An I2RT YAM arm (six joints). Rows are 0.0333 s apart.
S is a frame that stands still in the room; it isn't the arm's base.
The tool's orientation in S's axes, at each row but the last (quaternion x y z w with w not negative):
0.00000 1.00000 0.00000 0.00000
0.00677 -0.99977 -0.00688 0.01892
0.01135 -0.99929 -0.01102 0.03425
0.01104 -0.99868 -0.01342 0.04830
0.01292 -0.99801 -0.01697 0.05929
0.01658 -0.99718 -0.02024 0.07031
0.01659 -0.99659 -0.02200 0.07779
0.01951 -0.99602 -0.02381 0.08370
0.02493 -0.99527 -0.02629 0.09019
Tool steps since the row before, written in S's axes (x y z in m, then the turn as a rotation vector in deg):
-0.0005 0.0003 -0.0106 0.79 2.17 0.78
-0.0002 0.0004 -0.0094 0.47 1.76 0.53
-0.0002 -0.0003 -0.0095 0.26 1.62 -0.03
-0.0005 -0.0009 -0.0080 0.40 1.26 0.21
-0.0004 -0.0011 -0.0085 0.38 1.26 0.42
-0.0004 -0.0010 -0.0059 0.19 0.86 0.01
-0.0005 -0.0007 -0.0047 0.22 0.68 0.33
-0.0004 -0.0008 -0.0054 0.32 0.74 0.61
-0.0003 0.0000 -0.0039 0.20 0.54 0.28
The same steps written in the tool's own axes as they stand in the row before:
0.0005 0.0003 0.0106 -0.79 2.17 -0.78
-0.0002 0.0003 0.0094 -0.47 1.76 -0.52
-0.0004 -0.0005 0.0095 -0.30 1.61 0.05
-0.0003 -0.0011 0.0080 -0.41 1.26 -0.22
-0.0006 -0.0014 0.0084 -0.36 1.26 -0.42
-0.0004 -0.0012 0.0059 -0.22 0.85 0.00
-0.0002 -0.0009 0.0047 -0.19 0.69 -0.33
-0.0005 -0.0011 0.0053 -0.25 0.76 -0.62
-0.0004 -0.0002 0.0039 -0.18 0.55 -0.29

